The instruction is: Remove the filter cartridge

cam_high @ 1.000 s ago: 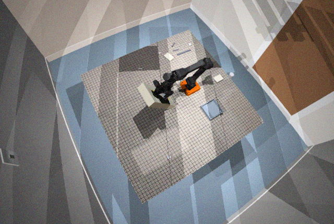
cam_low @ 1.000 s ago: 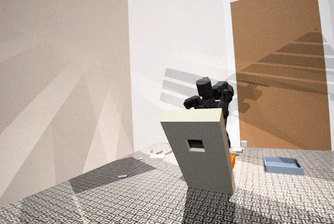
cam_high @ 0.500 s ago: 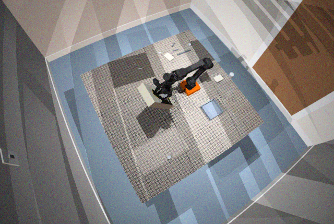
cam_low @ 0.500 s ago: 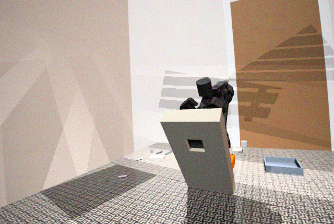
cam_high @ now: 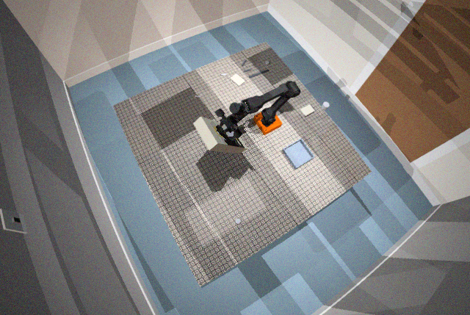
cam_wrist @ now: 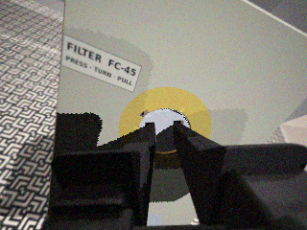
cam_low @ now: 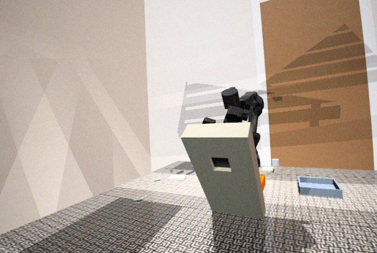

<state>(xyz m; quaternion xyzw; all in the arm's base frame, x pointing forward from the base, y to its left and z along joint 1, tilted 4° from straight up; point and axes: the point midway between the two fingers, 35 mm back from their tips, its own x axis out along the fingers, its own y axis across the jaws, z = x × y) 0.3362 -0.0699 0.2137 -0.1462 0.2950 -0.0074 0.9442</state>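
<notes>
Now: gripper tip 10 mm short of the round filter cartridge and 10 mm above it. The rest, counted from my gripper tip: beige service panel 80 mm below, 40 mm behind, 10 mm to the left; light blue tray 390 mm behind, 350 mm to the left, 230 mm below.
</notes>
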